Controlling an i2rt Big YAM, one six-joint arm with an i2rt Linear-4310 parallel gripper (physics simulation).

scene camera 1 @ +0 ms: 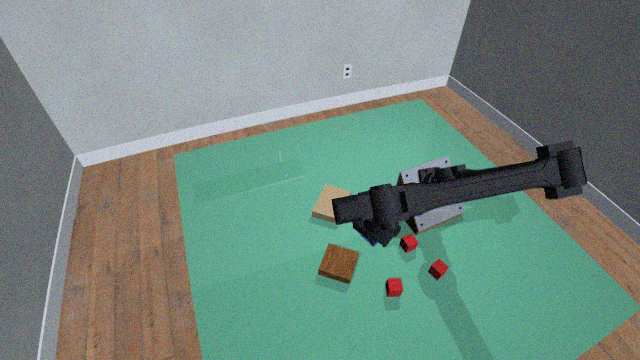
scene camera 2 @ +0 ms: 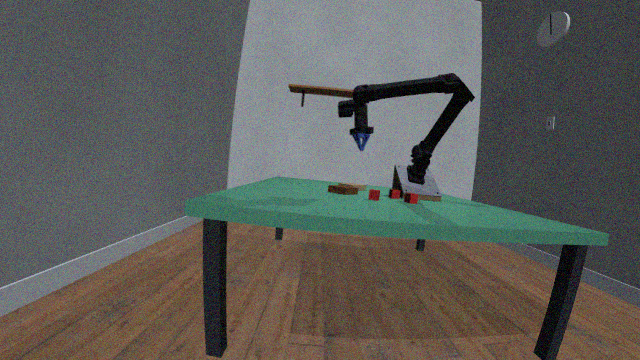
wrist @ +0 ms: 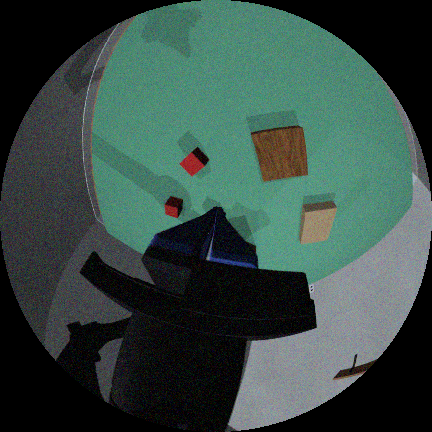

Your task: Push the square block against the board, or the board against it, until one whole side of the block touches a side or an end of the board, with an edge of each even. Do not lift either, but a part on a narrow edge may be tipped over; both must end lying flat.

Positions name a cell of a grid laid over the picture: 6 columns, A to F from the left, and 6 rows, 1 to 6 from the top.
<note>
The gripper (scene camera 1: D5) is shut, with nothing in its grasp. Also in view: a dark brown square block (scene camera 1: D5). The table carries a pale tan board (scene camera 1: D4).
The pale tan board shows as well in the wrist view (wrist: E4). The dark brown square block also shows in the wrist view (wrist: D3). The gripper also shows in the wrist view (wrist: D3).
</note>
